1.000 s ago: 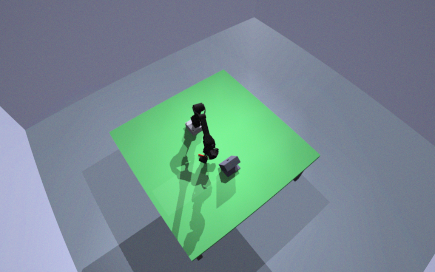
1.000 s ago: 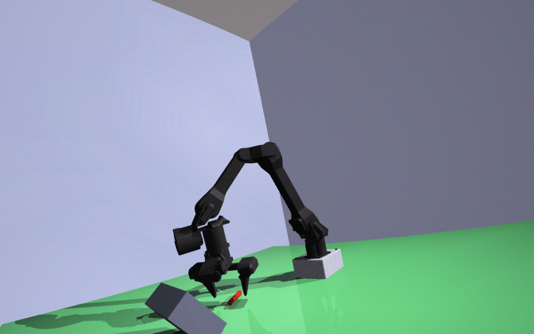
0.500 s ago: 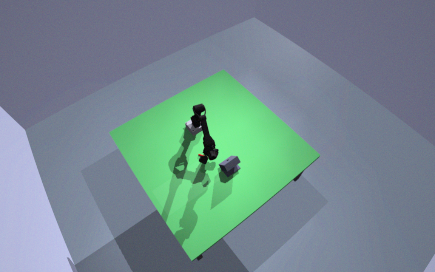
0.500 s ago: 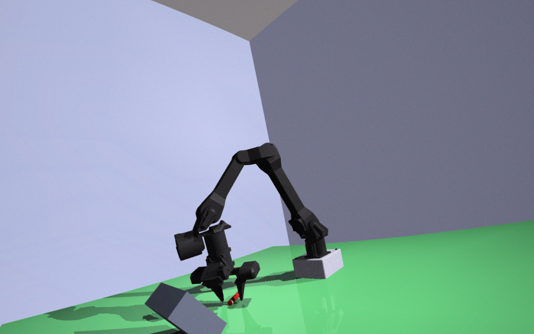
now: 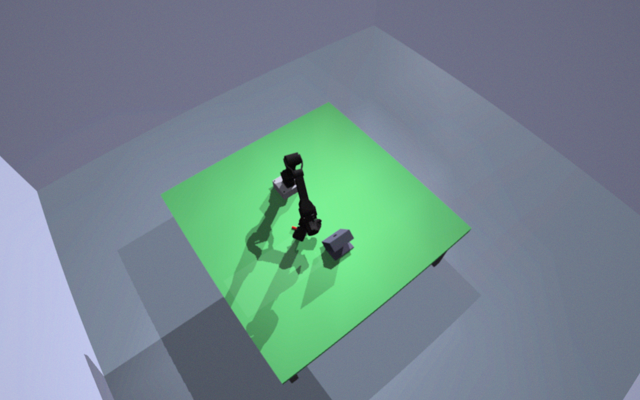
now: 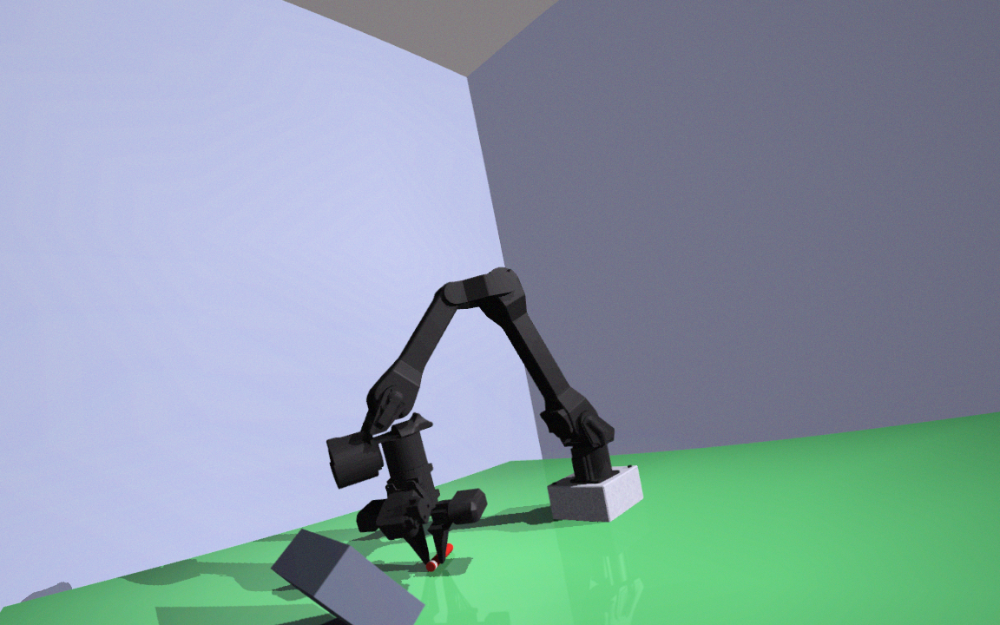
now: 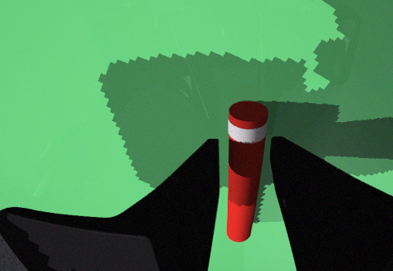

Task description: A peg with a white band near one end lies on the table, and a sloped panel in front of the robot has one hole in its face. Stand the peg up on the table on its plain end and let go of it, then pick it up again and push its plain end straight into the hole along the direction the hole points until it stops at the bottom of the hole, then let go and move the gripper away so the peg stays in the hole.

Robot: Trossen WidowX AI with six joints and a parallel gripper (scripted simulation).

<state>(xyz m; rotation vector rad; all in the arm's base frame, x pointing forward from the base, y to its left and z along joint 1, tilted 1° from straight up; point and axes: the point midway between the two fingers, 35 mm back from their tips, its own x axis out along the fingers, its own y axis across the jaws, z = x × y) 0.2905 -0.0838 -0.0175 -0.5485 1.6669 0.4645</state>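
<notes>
My gripper tip is now right at the red peg. Also, from my gripper tip: grey sloped panel (17 cm ahead, 11 cm to the left, 6 cm above).
</notes>
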